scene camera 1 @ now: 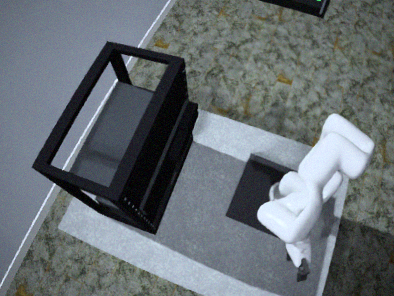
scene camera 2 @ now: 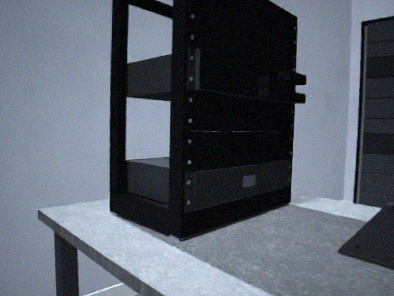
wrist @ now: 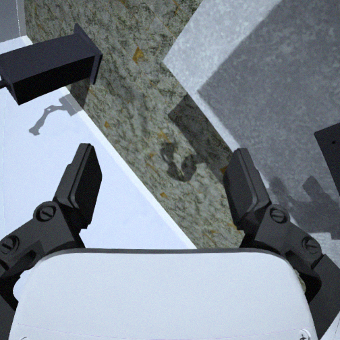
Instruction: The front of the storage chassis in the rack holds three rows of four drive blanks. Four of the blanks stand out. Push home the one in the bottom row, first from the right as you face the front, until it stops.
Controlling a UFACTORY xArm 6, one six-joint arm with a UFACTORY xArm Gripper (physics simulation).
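Frame: origin at the arm's base, x ahead, y left, z up, level; centimetres.
Where they show: gripper, fingertip midpoint: [scene camera 1: 296, 269].
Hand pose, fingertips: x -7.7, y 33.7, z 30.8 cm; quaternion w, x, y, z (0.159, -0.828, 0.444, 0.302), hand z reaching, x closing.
After its pixels a point has its place.
The black rack [scene camera 1: 145, 125] {x 50.6, y 15.0, z 57.8 cm} [scene camera 2: 180, 125] {x 48.1, y 38.1, z 21.4 cm} stands on the table. The storage chassis [scene camera 1: 115, 120] {x 70.9, y 8.8, z 37.9 cm} [scene camera 2: 150, 77] {x 62.9, y 35.9, z 33.2 cm} sits in its upper part. Its front is very dark; a few parts stand out from it, two of them at the right edge in scene camera 2, but the single drive blanks and the bottom-right one cannot be told apart. My gripper [scene camera 1: 296, 266] {x -7.7, y 33.7, z 30.8 cm} [wrist: 164, 161] is open and empty, with its fingers wide apart. It is well away from the rack, beyond the black plate, near the table's near-right part in scene camera 1. The rack does not show in the wrist view.
The black plate [scene camera 1: 245, 200] {x 15.3, y 8.2, z -1.4 cm} [scene camera 2: 375, 240] {x 16.5, y 10.2, z -1.8 cm} [wrist: 331, 150] lies on the table [scene camera 1: 215, 130] {x 41.6, y -21.9, z -4.0 cm} [scene camera 2: 75, 220] {x 76.0, y 49.9, z -3.9 cm} [wrist: 240, 45] in front of the rack. A grey unit [scene camera 2: 220, 187] {x 47.9, y 25.2, z 6.6 cm} fills the rack's bottom. A dark box [wrist: 50, 65] stands out at the wrist view's upper left.
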